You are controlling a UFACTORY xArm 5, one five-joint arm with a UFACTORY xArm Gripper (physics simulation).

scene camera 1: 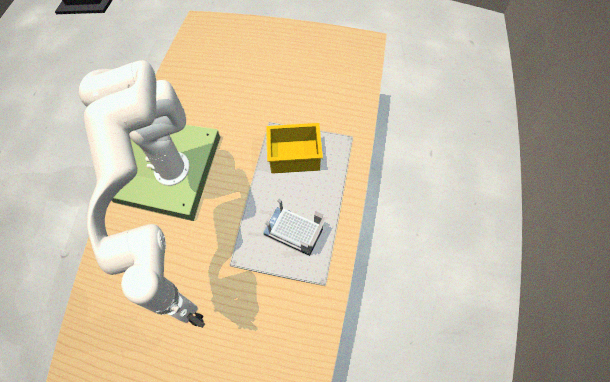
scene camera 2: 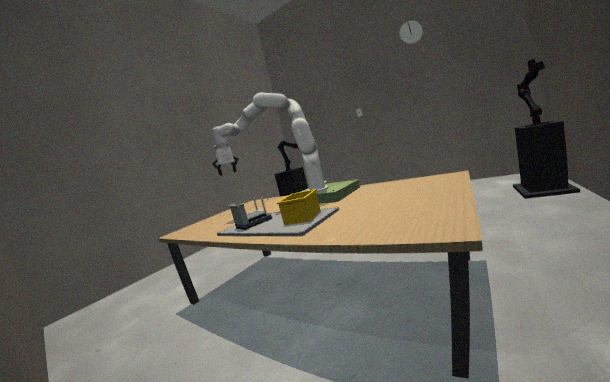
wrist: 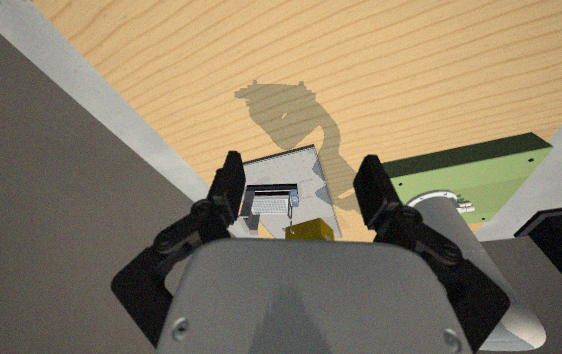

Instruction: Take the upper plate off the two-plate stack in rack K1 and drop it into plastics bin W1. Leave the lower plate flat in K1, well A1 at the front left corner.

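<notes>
A white gridded plate lies in the dark rack K1, between its upright corner posts; the join between upper and lower plate cannot be made out. The rack also shows in scene camera 2. The yellow bin W1 stands on the same grey board; its visible floor is bare. My gripper is open and empty, high above the table and well off to one side of the rack.
The grey perforated board lies on the wooden table. The green base block carries my arm, beside the board. The rack's posts stand up above the plate.
</notes>
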